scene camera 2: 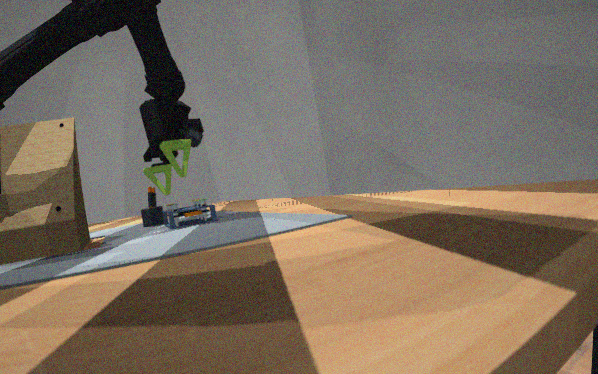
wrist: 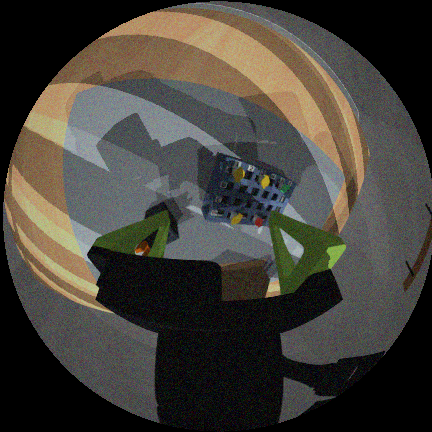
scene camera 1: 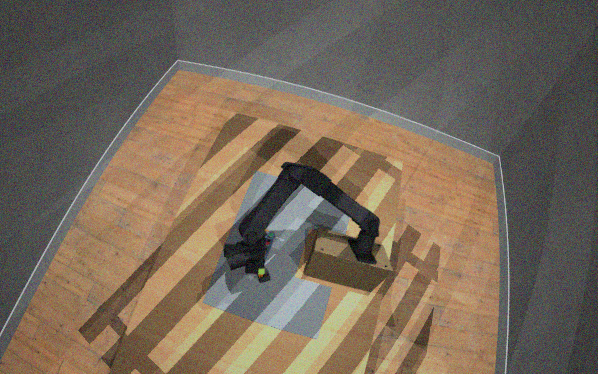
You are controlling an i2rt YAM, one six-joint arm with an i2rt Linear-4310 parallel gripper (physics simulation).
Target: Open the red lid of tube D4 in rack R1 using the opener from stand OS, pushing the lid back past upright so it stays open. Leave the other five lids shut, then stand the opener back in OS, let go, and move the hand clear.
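Places are measured from the arm's base along level axes (x ahead, y left, z up), in centimetres.
Pixels of known places: gripper, between the fingertips: [scene camera 2: 175, 186] [wrist: 218, 215]; arm's base, origin of its link: [scene camera 1: 361, 252].
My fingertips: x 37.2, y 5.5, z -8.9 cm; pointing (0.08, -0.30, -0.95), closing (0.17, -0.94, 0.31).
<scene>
For each thing: its middle in the pictures, then the offset to it from my fingertips. "spot": a spot on its surface instead. Level surfaces: height alone.
- blue rack R1, middle of its body: [wrist: 256, 196] [scene camera 2: 187, 212] [scene camera 1: 259, 244] dx -0.5, dy -7.7, dz -5.6 cm
- red lid, middle of its body: [wrist: 258, 221] dx -3.5, dy -7.9, dz -3.6 cm
- yellow lid, middle of its body: [wrist: 235, 219] dx -2.9, dy -4.0, dz -3.6 cm
- green lid, middle of its body: [wrist: 284, 188] dx +2.0, dy -10.6, dz -3.6 cm
- dark opener, middle of its body: [wrist: 153, 234] [scene camera 2: 152, 204] dx -4.3, dy +6.2, dz -3.0 cm
- orange top, a spot on its surface: [wrist: 142, 247] spot: dx -3.1, dy +7.1, dz +0.4 cm
- grey-blue mat, height of its surface: dz -7.7 cm
My gripper [scene camera 2: 175, 184] [wrist: 218, 215] is open and empty, its two green fingers above the mat. The blue rack R1 [scene camera 2: 170, 219] [wrist: 213, 196] stands on the mat, ahead of the fingers in the wrist view. The red lid [wrist: 259, 221] is at its near edge, close to the right fingertip, beside a yellow lid [wrist: 236, 218]. Two more yellow lids and a green lid [wrist: 285, 188] are along the far side. The lids look shut but are small. The dark opener [scene camera 2: 151, 199] with orange top [wrist: 142, 247] stands upright in stand OS [scene camera 2: 152, 217] [wrist: 172, 232], partly behind the left finger.
A grey-blue mat [scene camera 1: 295, 310] [scene camera 2: 280, 222] [wrist: 85, 185] lies on the wooden floor. A wooden block [scene camera 1: 345, 275] [scene camera 2: 40, 200] [wrist: 243, 280] under the arm's base stands beside the mat. In scene camera 1 the arm covers much of the rack area.
</scene>
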